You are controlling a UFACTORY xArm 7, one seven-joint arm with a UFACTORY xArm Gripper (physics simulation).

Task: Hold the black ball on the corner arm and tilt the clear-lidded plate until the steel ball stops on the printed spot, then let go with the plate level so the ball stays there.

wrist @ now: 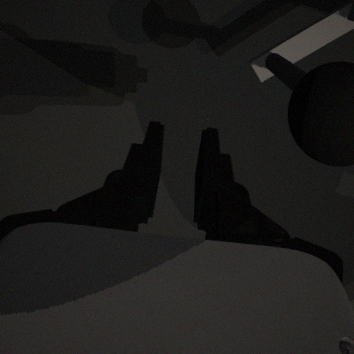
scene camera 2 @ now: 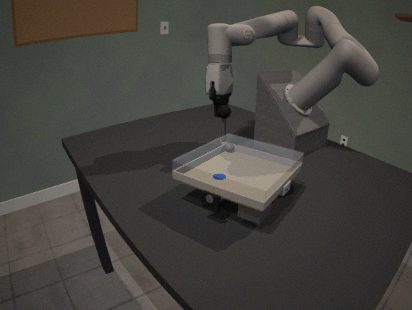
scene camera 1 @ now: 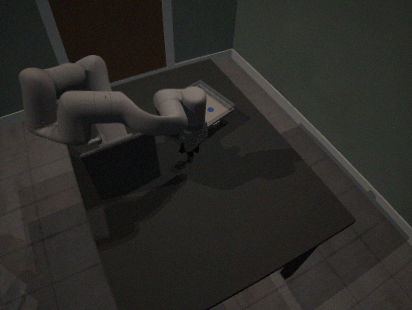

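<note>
The black ball stands on a thin upright rod at the back corner of the clear-lidded plate. The plate looks about level. The steel ball rests inside at that back corner, away from the blue printed spot near the opposite side. My gripper is drawn nearly shut, with a narrow empty gap between its fingers. The black ball lies outside them, beyond the right finger in the wrist view; in scene camera 2 it overlaps the fingertips.
The plate stands on a support with a block under it, on the dark table. The arm's grey pedestal stands behind the plate. The arm and its shadows cover part of scene camera 1.
</note>
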